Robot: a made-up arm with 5 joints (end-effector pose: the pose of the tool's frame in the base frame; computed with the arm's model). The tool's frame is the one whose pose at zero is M.
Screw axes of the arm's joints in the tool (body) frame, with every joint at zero. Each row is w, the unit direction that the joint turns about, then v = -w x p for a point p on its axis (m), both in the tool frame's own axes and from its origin. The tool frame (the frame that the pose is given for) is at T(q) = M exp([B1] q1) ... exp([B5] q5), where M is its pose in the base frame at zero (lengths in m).
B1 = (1, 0, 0, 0, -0.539, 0.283)
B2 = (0, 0, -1, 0.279, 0.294, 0)
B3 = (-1, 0, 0, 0, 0.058, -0.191)
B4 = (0, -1, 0, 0.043, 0, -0.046)
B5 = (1, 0, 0, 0, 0.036, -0.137)
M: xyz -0.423 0.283 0.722 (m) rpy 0 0 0 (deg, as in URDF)
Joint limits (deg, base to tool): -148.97..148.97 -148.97..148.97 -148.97..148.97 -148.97..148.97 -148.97..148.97
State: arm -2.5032 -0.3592 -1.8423 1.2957 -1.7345
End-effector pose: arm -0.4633 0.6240 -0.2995 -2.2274 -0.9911 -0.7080
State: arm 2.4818 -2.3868 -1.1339 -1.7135 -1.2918
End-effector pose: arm -0.0895 -0.3595 -0.5098 -1.4085 -2.3579 0.9608
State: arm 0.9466 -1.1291 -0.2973 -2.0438 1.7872
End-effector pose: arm -0.6419 -0.7201 0.5345 0.6977 2.0860 0.1032
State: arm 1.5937 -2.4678 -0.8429 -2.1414 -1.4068
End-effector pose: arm -0.1678 -0.7260 -0.0709 2.0526 1.4496 -1.4135
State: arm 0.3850 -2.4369 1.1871 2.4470 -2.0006
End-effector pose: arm -0.0266 -0.3640 0.1897 2.0786 -1.6149 -0.6998
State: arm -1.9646 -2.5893 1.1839 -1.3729 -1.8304
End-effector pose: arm -0.2176 0.3685 0.4392 0.6276 0.5152 -1.1735
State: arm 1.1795 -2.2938 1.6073 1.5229 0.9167
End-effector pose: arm -0.1492 -0.2532 0.1099 0.2695 1.9834 -1.4976
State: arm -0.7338 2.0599 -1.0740 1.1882 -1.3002
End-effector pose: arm 0.1529 0.7103 0.5591 0.6057 1.1075 2.6536
